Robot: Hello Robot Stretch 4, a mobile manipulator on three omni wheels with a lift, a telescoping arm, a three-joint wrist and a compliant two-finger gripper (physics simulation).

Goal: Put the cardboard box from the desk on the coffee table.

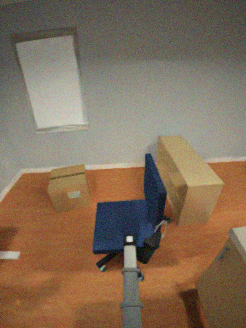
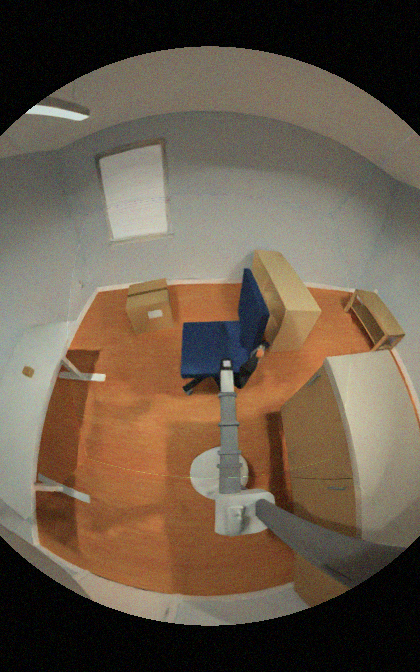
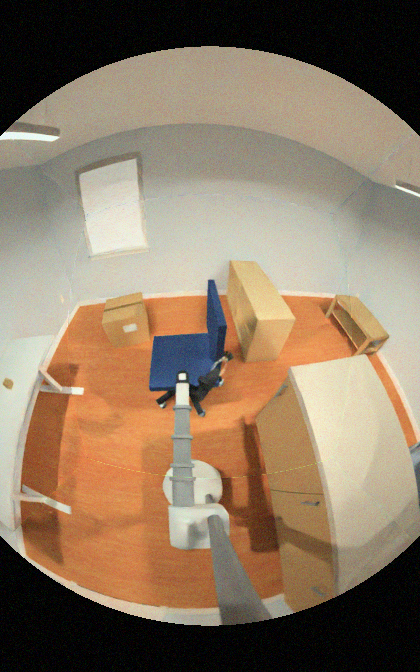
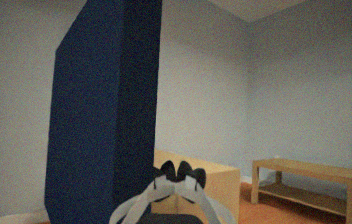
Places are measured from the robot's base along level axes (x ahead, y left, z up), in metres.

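Pixels of known places: gripper, fingertip midpoint: (image 1: 168, 216) (image 4: 176, 173).
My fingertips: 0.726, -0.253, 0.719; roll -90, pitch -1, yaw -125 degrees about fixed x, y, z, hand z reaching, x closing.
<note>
Behind a point stands the place of what it marks, as x, y, z.
A small brown block-like thing (image 2: 28, 371) (image 3: 8, 383), too small to identify surely as the cardboard box, lies on the white desk (image 2: 25, 430) (image 3: 9, 445) at the far left. A larger taped cardboard box (image 1: 60, 198) @(1.415, 0.825, 0.218) (image 2: 142, 319) (image 3: 117, 336) stands on the floor by the back wall. The low wooden coffee table (image 2: 383, 314) (image 3: 363, 320) (image 4: 305, 167) @(1.479, -2.292, 0.422) stands at the back right. My gripper (image 1: 168, 219) @(0.726, -0.253, 0.719) (image 2: 265, 345) (image 3: 229, 355) (image 4: 176, 173) @(0.726, -0.253, 0.719) is shut and empty, beside the blue chair's backrest and far from the desk.
The blue office chair (image 1: 117, 220) @(0.920, 0.095, 0.442) (image 2: 207, 345) (image 3: 175, 352) (image 4: 85, 125) @(0.798, -0.164, 0.769) stands right by my arm. A wooden cabinet (image 1: 202, 200) @(1.169, -0.761, 0.374) (image 2: 295, 330) (image 3: 267, 340) (image 4: 225, 195) @(1.172, -0.836, 0.474) is behind it. A drawer unit with a pale top (image 2: 380, 425) (image 3: 360, 425) stands at the right.
</note>
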